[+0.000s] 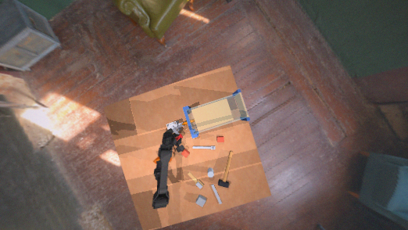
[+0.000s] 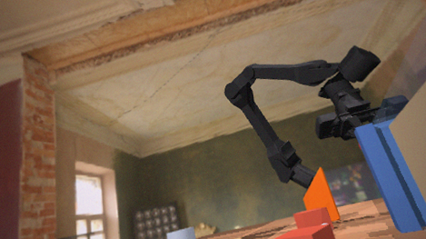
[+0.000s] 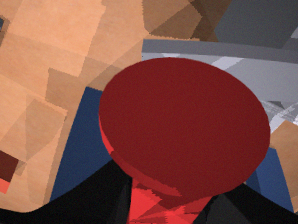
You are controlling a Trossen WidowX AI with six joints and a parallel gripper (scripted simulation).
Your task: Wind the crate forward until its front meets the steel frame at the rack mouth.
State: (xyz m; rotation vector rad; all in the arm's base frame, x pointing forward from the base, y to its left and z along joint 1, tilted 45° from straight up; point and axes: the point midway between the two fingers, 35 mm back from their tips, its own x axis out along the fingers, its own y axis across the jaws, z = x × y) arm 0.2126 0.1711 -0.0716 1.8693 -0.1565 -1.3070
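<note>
My gripper tip is now 4 cm past the winch handle, 3 cm to the right of it and 3 cm above it. Also, from my gripper tip: grey hand winch (10 cm below, 8 cm behind, 7 cm to the left); then red knob (2 cm behind, 1 cm to the right); then clear-panelled guard cubby (34 cm ahead, 11 cm to the left, 2 cm below).
</note>
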